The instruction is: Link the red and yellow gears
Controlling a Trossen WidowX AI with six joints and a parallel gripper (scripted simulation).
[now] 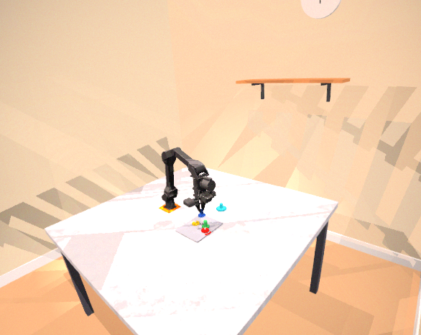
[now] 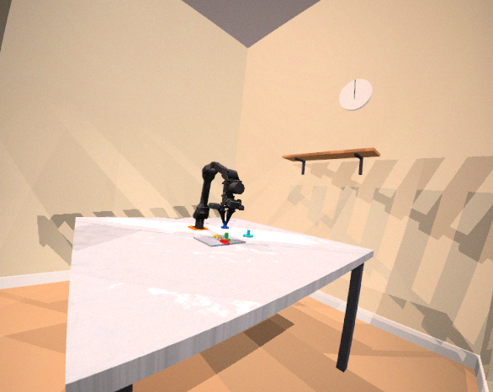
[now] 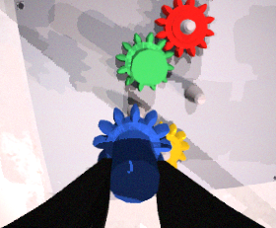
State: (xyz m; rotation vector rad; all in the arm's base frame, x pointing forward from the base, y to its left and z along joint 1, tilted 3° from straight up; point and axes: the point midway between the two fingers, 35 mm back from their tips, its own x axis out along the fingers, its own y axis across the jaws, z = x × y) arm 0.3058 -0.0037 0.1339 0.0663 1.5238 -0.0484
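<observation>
The small blue gear lies 1 cm below my gripper tip. The rest, counted from my gripper tip: green gear (4 cm ahead, 1 cm to the right, 6 cm below); yellow gear (3 cm behind, 2 cm to the right, 7 cm below); red gear (6 cm ahead, 4 cm to the right, 7 cm below).
</observation>
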